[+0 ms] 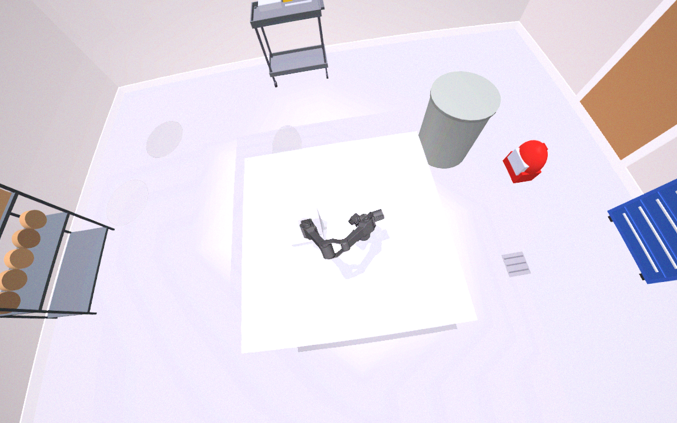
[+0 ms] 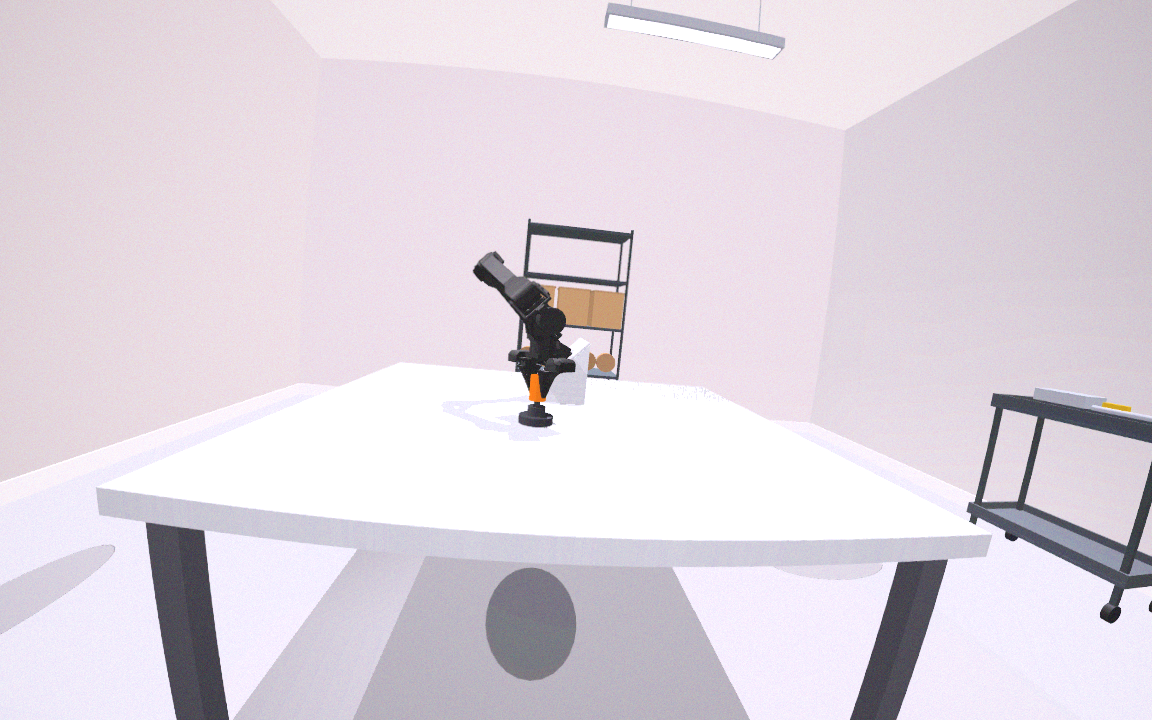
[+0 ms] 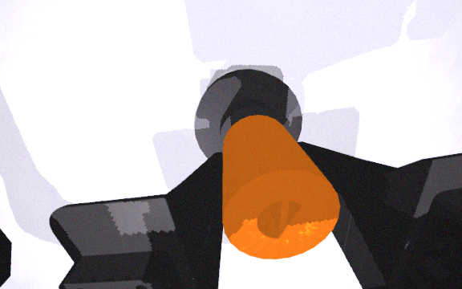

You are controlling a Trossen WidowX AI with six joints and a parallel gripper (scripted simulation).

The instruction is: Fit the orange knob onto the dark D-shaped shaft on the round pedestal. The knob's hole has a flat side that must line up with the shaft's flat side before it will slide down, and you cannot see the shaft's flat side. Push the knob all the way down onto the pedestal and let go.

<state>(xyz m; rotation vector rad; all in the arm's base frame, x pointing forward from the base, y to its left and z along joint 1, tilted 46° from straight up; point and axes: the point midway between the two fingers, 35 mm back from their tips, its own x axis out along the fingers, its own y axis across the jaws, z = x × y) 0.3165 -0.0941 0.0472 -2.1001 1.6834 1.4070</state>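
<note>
The dark round pedestal lies 40 mm below my gripper tip. Also, from my gripper tip: orange knob 20 mm above.
</note>
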